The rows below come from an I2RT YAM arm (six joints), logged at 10 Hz.
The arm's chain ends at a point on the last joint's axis. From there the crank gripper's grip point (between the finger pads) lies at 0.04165 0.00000 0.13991 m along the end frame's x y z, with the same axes.
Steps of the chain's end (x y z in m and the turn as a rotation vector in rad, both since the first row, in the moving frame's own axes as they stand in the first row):
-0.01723, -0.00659, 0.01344, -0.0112, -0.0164, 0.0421
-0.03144, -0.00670, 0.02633, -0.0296, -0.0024, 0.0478
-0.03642, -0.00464, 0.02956, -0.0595, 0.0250, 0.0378
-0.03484, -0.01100, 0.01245, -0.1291, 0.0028, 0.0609
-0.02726, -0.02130, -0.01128, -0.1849, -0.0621, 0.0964
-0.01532, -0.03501, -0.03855, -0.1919, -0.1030, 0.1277
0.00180, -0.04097, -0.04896, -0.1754, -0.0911, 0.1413
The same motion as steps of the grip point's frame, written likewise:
-0.01960, -0.00332, 0.01409, -0.0112, -0.0164, 0.0421
-0.03192, -0.00058, 0.02634, -0.0296, -0.0024, 0.0478
-0.03313, 0.00528, 0.02818, -0.0595, 0.0250, 0.0378
-0.03508, 0.00953, 0.01101, -0.1291, 0.0028, 0.0609
-0.03739, 0.00817, -0.01173, -0.1849, -0.0621, 0.0964
-0.03184, -0.00369, -0.03811, -0.1919, -0.1030, 0.1277
-0.01313, -0.01141, -0.04844, -0.1754, -0.0911, 0.1413

